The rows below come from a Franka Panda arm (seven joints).
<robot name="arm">
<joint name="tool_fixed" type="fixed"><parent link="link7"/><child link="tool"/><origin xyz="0 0 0.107"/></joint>
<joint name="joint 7" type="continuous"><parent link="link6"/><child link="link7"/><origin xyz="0.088 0 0" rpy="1.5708 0 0"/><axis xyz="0 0 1"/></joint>
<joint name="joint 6" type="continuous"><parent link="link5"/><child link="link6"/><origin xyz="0 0 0" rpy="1.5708 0 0"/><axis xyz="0 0 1"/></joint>
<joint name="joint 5" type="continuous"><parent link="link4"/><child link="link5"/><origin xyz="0.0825 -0.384 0" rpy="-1.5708 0 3.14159"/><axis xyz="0 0 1"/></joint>
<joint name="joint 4" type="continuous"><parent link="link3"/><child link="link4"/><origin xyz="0.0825 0 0" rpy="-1.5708 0 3.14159"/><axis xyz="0 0 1"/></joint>
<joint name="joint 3" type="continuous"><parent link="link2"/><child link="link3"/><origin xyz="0.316 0 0" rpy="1.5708 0 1.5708"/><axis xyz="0 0 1"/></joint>
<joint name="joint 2" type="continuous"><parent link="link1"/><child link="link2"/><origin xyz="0 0 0" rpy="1.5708 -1.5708 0"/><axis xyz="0 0 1"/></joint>
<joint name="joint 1" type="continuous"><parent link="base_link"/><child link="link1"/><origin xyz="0 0 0.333" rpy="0 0 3.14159"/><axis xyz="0 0 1"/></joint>
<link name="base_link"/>
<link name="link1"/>
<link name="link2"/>
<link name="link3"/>
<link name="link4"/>
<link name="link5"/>
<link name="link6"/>
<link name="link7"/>
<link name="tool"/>
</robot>
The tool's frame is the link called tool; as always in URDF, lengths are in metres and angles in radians. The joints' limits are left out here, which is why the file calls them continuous.
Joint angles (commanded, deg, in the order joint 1, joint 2, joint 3, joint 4, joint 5, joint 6, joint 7), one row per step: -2.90 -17.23 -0.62 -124.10 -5.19 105.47 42.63; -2.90 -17.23 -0.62 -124.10 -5.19 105.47 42.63; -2.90 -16.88 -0.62 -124.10 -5.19 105.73 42.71; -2.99 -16.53 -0.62 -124.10 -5.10 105.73 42.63; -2.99 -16.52 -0.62 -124.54 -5.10 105.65 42.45; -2.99 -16.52 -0.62 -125.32 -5.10 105.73 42.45; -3.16 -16.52 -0.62 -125.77 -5.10 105.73 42.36; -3.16 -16.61 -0.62 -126.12 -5.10 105.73 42.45; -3.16 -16.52 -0.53 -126.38 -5.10 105.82 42.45; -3.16 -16.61 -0.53 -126.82 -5.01 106.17 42.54; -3.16 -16.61 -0.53 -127.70 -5.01 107.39 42.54; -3.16 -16.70 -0.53 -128.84 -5.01 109.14 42.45; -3.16 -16.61 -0.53 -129.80 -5.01 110.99 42.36; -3.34 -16.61 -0.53 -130.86 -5.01 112.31 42.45; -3.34 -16.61 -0.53 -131.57 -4.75 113.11 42.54; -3.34 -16.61 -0.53 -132.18 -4.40 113.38 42.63
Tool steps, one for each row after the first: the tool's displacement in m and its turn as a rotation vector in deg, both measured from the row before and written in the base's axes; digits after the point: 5 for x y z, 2 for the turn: 0.00000 0.00000 0.00000 0.00 0.00 0.00; 0.00162 -0.00004 -0.00244 0.01 0.08 -0.06; 0.00105 -0.00066 -0.00285 0.11 0.35 -0.04; -0.00126 0.00008 -0.00385 0.04 0.54 0.17; -0.00193 0.00015 -0.00633 0.05 0.70 0.01; -0.00135 -0.00127 -0.00370 0.03 0.46 -0.08; -0.00124 0.00009 -0.00215 0.01 0.25 -0.09; -0.00025 0.00081 -0.00272 -0.01 0.26 0.09; -0.00083 0.00024 -0.00241 0.09 -0.01 -0.09; -0.00021 0.00024 -0.00550 0.02 -0.34 0.10; -0.00031 0.00035 -0.00613 0.02 -0.69 0.23; 0.00076 0.00030 -0.00591 0.01 -0.79 0.24; -0.00106 -0.00111 -0.00675 0.03 -0.26 -0.16; -0.00086 0.00051 -0.00465 0.25 -0.11 -0.14; -0.00158 0.00055 -0.00460 0.34 0.31 -0.22
